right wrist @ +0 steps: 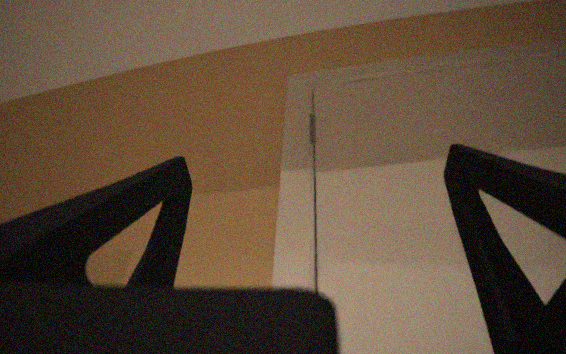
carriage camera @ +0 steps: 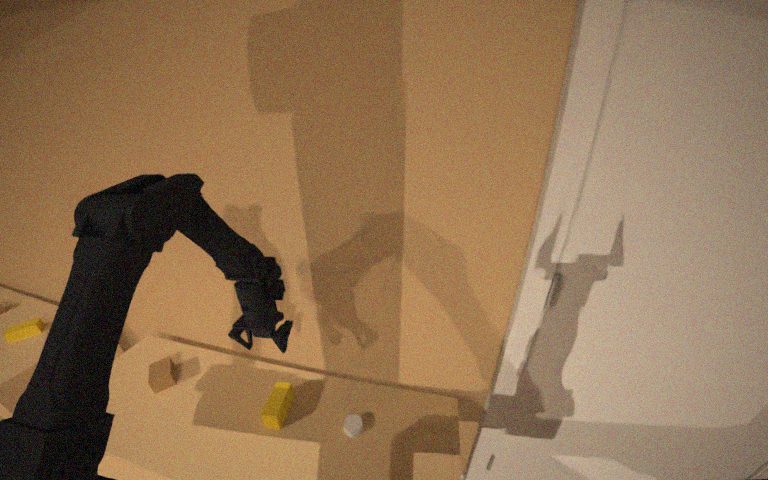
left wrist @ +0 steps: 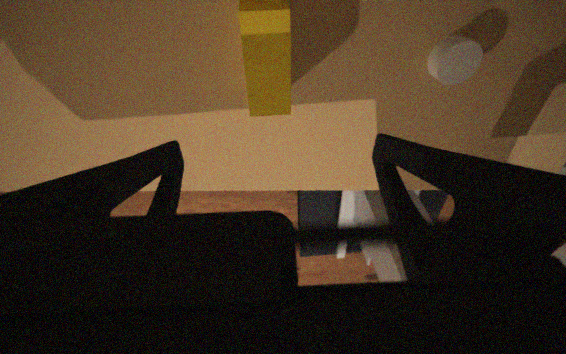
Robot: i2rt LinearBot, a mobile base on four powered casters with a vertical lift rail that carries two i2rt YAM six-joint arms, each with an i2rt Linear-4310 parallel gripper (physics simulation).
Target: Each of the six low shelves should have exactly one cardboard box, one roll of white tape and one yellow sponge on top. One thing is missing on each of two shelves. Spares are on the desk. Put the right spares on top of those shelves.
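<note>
A low shelf point(carriage camera: 226, 452) point(left wrist: 220, 160) stands against the wall and bears a cardboard box point(carriage camera: 161, 375), a yellow sponge point(carriage camera: 276, 406) point(left wrist: 269, 70) and a roll of white tape point(carriage camera: 352, 425) point(left wrist: 455, 60). In the carriage camera, the sponge lies between the box and the tape. My left gripper point(carriage camera: 261, 346) point(left wrist: 278, 148) is open and empty, raised above the shelf and apart from the sponge. Another yellow sponge point(carriage camera: 23, 330) lies on the neighbouring shelf at the far left. My right gripper point(right wrist: 315, 165) is open and empty, with wall and door behind it. The desk does not show.
An orange-brown wall point(carriage camera: 464, 169) point(right wrist: 225, 120) rises behind the shelves. A pale door point(carriage camera: 690, 169) point(right wrist: 425, 215) stands at the right of the carriage view. My left arm point(carriage camera: 73, 339) crosses the gap between the two shelves. Wooden floor point(left wrist: 240, 202) shows past the shelf's edge.
</note>
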